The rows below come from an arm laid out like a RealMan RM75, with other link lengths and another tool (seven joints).
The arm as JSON. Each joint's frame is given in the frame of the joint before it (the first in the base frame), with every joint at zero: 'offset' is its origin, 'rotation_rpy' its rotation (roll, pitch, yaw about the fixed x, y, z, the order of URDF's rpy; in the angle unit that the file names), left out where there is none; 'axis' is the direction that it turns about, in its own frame. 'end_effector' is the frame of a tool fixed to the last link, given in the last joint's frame.
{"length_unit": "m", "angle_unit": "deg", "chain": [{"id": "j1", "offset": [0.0, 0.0, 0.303], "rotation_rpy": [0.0, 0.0, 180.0], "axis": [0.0, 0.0, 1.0]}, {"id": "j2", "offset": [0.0, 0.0, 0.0], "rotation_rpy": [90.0, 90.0, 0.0], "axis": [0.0, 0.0, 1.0]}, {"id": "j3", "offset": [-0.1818, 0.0, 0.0], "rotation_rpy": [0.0, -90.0, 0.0], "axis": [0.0, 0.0, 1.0]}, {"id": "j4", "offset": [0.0, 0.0, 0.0], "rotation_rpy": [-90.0, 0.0, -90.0], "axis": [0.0, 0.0, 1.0]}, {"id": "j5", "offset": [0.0, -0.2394, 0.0], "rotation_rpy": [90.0, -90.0, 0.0], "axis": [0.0, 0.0, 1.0]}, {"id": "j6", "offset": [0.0, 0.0, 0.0], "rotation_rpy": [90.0, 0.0, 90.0], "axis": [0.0, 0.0, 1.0]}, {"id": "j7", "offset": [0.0, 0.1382, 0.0], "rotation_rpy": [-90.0, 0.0, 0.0], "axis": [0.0, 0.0, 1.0]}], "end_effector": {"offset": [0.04, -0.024, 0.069], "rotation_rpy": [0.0, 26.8, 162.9]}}
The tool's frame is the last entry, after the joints.
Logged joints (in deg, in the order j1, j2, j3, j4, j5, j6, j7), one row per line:
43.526, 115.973, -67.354, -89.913, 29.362, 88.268, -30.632
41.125, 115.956, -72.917, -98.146, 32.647, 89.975, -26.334
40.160, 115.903, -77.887, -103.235, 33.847, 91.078, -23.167
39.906, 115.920, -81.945, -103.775, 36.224, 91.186, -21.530
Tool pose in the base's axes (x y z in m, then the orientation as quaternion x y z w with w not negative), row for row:
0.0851, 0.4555, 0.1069, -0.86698, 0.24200, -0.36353, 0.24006
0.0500, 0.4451, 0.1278, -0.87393, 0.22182, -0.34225, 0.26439
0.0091, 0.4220, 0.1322, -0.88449, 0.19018, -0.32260, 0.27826
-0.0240, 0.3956, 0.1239, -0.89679, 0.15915, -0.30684, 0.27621
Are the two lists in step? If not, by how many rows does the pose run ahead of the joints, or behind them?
The pose runs 2 rows behind the joints: the pose in row i belongs to the joints in row i - 2.
